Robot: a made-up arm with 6 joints. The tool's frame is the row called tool. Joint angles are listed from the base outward. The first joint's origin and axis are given. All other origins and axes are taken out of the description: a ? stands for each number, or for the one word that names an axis. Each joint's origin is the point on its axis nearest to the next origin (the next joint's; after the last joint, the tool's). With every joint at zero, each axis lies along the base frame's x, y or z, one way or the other. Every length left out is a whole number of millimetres.
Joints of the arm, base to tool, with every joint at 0 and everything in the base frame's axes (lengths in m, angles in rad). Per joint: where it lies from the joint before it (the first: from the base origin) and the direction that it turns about. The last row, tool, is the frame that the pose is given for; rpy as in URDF.
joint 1: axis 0 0 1 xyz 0 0 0.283
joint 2: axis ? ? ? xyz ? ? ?
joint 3: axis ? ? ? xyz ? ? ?
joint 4: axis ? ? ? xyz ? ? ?
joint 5: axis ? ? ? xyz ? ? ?
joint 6: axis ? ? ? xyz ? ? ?
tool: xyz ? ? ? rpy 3.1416 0 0
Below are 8 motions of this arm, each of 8 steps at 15 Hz.
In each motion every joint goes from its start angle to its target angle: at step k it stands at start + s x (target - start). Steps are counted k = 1, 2, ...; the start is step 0. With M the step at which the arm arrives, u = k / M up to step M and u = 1 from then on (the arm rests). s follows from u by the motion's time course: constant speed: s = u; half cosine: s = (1 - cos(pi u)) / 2; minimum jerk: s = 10 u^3 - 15 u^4 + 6 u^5.
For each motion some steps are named. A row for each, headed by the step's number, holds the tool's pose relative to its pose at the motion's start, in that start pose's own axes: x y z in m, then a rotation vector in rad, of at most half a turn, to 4 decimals.
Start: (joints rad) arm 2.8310 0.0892 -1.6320 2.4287 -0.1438 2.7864
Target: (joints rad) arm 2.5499 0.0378 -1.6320 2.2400 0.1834 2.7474
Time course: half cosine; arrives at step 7
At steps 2, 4, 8:
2: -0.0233 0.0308 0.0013 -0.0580 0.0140 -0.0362
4: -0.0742 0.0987 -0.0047 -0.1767 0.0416 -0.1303
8: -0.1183 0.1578 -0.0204 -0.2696 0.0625 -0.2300

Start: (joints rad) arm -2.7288 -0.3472 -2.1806 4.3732 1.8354 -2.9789
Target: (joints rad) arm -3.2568 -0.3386 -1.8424 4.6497 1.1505 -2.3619
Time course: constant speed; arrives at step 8
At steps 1, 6, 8:
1: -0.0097 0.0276 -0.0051 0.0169 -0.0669 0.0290
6: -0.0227 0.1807 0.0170 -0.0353 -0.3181 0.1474
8: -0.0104 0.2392 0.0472 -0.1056 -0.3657 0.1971

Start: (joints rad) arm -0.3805 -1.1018 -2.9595 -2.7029 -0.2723 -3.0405
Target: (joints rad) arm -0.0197 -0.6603 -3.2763 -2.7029 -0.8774 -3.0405
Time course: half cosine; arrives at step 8
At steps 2, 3, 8:
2: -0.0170 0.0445 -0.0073 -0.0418 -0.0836 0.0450
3: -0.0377 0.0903 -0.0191 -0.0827 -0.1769 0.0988
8: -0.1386 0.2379 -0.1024 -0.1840 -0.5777 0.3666

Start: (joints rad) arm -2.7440 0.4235 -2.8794 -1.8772 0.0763 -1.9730
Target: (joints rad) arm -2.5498 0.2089 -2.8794 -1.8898 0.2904 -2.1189
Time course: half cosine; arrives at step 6
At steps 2, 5, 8:
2: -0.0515 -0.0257 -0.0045 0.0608 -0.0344 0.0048
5: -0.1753 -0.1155 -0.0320 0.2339 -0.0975 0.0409
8: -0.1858 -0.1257 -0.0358 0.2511 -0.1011 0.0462

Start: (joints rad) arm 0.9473 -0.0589 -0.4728 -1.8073 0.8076 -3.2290
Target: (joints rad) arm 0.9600 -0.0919 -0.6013 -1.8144 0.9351 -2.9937
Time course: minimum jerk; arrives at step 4
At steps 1, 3, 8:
1: 0.0060 -0.0101 0.0010 0.0113 0.0174 0.0350
3: 0.0569 -0.0853 0.0026 0.1072 0.1408 0.3085
8: 0.0642 -0.0948 0.0019 0.1209 0.1557 0.3448

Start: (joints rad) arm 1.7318 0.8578 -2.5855 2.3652 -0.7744 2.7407
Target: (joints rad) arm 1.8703 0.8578 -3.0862 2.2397 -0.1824 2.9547
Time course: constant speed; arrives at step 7
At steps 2, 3, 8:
2: 0.0596 0.0684 -0.0371 -0.1775 0.2496 0.0878
3: 0.0869 0.1032 -0.0633 -0.2623 0.3763 0.1291
8: 0.1654 0.2363 -0.2155 -0.5792 0.8908 0.2682

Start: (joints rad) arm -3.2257 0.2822 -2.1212 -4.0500 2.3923 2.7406
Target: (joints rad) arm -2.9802 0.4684 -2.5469 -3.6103 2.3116 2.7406
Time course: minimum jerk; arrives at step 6
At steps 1, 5, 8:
1: -0.0039 0.0011 0.0047 -0.0138 0.0039 -0.0141
5: -0.0677 0.0497 0.1230 -0.4414 0.0787 -0.3432
8: -0.0687 0.0522 0.1270 -0.4601 0.0805 -0.3540

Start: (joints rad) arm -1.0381 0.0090 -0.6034 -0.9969 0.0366 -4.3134
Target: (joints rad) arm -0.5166 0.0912 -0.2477 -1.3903 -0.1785 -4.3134
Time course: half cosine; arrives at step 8
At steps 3, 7, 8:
3: -0.1384 0.0387 0.0000 0.0038 -0.1717 -0.2610
7: -0.3568 0.2081 -0.0636 -0.0064 -0.5605 -0.8092
8: -0.3651 0.2207 -0.0692 -0.0086 -0.5841 -0.8406

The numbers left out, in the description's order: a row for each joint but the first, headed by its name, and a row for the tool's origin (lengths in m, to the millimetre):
joint 2: axis 0 1 0, xyz 0 0 0
joint 3: axis 0 1 0, xyz 0.05 0 0.265
joint 4: axis 0 0 -1, xyz 0.113 0 -0.5
joint 5: axis 0 1 0, xyz 0 0 0
joint 6: axis 0 0 -1, xyz 0.114 0 -0.146
tool: xyz 0 0 0

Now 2 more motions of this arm.
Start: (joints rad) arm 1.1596 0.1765 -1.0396 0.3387 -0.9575 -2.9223
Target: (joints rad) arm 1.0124 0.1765 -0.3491 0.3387 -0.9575 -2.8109
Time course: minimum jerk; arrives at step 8
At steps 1, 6, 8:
1: 0.0044 -0.0044 -0.0021 0.0064 0.0087 -0.0017
6: 0.1861 -0.2215 -0.2113 0.3892 0.4726 -0.0599
8: 0.1989 -0.2413 -0.2461 0.4377 0.5256 -0.0625

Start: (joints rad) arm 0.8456 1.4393 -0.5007 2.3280 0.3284 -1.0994
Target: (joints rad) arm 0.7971 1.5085 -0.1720 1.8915 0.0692 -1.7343
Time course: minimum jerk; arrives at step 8
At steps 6, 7, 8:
6: -0.0482 0.2024 -0.0740 -0.4648 -0.3273 -0.8470
7: -0.0528 0.2183 -0.0839 -0.4947 -0.3773 -0.9307
8: -0.0536 0.2211 -0.0858 -0.4998 -0.3868 -0.9460

